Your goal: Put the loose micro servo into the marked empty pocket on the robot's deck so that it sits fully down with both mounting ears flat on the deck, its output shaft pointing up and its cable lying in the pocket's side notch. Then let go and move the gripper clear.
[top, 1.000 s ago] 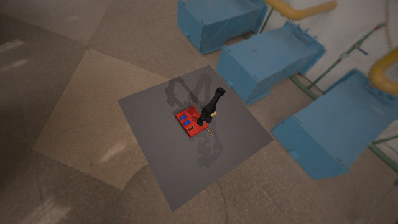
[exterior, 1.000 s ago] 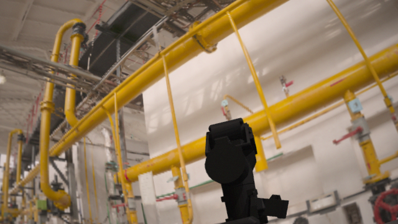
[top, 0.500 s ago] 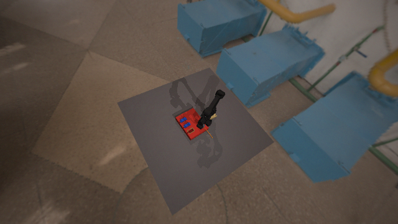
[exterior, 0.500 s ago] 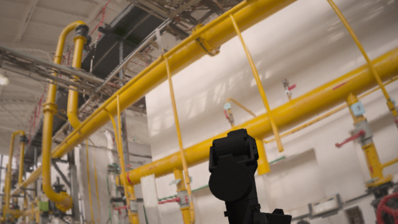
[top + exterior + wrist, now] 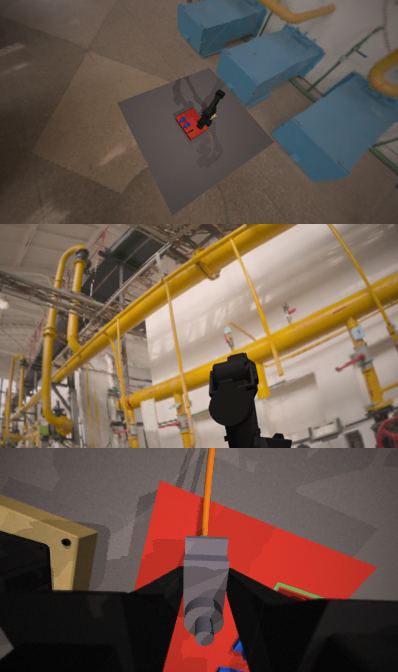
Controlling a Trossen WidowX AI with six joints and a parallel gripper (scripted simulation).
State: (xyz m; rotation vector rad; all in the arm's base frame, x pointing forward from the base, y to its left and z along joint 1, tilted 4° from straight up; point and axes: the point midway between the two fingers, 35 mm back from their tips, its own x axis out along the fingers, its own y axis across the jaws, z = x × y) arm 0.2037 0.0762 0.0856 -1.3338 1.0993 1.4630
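The red deck is 1 cm ahead of my gripper tip, 10 cm to the right of it and 7 cm below it.
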